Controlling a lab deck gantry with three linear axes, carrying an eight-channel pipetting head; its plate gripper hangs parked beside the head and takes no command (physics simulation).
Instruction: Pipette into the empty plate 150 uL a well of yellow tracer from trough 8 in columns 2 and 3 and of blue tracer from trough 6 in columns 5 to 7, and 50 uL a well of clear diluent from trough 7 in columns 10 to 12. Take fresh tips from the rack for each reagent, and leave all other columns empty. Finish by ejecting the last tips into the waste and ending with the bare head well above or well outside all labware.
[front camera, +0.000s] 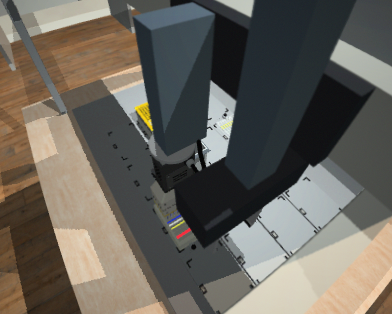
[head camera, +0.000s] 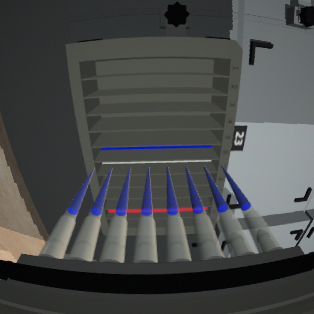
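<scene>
The pipetting head (front camera: 170, 172) is over the grey trough rack (front camera: 186, 244) (head camera: 150, 50). Eight tips (head camera: 147, 192) are on the head, each with blue liquid inside. Their ends show in front of the rack just below the white line; their exact height is hard to tell. The blue trough (head camera: 156, 147) (front camera: 175, 219) and the clear trough (head camera: 156, 162) show as lines; the yellow trough (front camera: 178, 225) shows in the front view. The plate (front camera: 226, 125), partly hidden, has yellow wells. The yellow tip rack (front camera: 143, 113) is partly hidden. One paddle of the parked plate gripper (front camera: 254, 216) shows; its opening is hidden.
A red trough (front camera: 184, 233) (head camera: 157, 210) lies at the other side of the rack. The waste bin is mostly hidden behind the head. The black carrier block (front camera: 240, 190) and gantry columns cover much of the deck in the front view. Black locating brackets (head camera: 260, 47) mark the deck.
</scene>
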